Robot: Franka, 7 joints.
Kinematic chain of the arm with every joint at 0, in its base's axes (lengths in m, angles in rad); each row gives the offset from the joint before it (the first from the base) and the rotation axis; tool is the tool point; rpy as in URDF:
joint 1: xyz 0 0 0.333 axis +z
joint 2: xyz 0 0 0 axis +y
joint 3: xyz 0 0 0.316 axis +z
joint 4: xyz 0.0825 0 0 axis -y
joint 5: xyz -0.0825 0 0.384 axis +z
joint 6: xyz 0 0 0 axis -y
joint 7: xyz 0.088 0 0 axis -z
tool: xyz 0 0 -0.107 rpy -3.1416 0 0
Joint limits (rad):
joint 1: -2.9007..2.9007
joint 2: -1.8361..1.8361
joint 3: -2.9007..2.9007
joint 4: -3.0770..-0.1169
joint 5: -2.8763..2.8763
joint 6: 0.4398..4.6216
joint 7: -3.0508..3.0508
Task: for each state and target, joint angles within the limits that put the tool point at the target. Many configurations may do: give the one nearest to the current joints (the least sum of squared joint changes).
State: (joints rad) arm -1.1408 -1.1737 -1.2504 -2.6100 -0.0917 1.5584 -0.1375
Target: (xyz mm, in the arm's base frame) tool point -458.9 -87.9 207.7
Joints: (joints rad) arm -1.2179 -1.2496 -1.8311 -2.1780 -0.2196 1.7533 -0.1375
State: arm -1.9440 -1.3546 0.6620 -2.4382 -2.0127 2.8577 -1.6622
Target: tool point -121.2 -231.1 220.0
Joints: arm -2.4633 -0.3887 0.4332 -3.0442 -2.0286 2.6090 -1.6622
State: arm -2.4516 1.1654 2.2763 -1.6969 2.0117 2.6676 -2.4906
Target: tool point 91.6 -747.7 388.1
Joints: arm -2.3151 1.6013 1.7443 -1.3734 1.9734 2.6921 -2.4906
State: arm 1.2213 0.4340 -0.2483 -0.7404 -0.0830 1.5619 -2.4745
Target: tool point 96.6 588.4 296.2
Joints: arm 1.4526 0.6065 -0.0457 -1.4705 -0.0242 1.1888 -2.4745
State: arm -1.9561 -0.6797 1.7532 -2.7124 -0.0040 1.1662 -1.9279
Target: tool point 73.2 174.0 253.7
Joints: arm -1.3670 -0.2037 2.3247 -2.7216 0.3668 0.8237 -1.9279
